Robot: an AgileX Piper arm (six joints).
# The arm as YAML. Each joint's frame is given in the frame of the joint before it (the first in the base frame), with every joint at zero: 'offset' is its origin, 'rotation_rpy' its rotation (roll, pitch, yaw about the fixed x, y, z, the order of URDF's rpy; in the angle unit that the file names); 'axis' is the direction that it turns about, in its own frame. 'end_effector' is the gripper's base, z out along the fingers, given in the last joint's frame.
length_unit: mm
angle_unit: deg
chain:
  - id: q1
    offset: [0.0, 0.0, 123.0]
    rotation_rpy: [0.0, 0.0, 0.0]
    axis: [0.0, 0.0, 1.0]
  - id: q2
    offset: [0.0, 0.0, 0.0]
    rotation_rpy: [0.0, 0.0, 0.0]
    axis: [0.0, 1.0, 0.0]
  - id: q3
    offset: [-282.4, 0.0, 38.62]
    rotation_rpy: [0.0, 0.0, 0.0]
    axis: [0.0, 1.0, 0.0]
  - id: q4
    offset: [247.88, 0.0, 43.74]
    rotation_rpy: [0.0, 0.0, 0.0]
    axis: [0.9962, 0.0, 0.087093]
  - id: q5
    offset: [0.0, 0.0, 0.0]
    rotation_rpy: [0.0, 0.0, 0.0]
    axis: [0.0, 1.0, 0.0]
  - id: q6
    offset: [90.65, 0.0, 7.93]
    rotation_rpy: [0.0, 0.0, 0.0]
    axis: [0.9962, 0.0, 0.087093]
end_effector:
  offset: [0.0, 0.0, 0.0]
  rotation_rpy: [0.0, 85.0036, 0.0]
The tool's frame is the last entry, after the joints.
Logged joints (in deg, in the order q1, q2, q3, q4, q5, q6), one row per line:
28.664 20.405 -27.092 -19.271 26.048 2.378
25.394 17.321 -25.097 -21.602 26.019 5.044
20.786 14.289 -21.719 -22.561 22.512 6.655
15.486 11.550 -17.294 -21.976 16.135 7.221
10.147 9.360 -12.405 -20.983 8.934 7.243
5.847 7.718 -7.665 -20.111 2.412 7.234
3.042 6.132 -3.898 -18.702 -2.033 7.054
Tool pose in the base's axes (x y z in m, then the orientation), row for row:
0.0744 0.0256 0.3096 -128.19 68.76 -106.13
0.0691 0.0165 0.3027 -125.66 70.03 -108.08
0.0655 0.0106 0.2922 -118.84 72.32 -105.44
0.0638 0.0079 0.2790 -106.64 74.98 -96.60
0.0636 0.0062 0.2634 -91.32 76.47 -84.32
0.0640 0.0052 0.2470 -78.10 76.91 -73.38
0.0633 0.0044 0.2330 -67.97 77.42 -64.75
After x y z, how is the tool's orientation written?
As angles about the fixed x, y, z axes (roll, pitch, yaw), in degrees.
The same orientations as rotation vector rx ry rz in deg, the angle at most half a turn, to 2 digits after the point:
-32.76 97.60 2.24
-28.28 97.46 -0.39
-23.68 95.54 -2.49
-19.54 92.23 -3.75
-16.07 88.91 -5.14
-13.55 86.32 -6.23
-11.43 84.60 -6.45

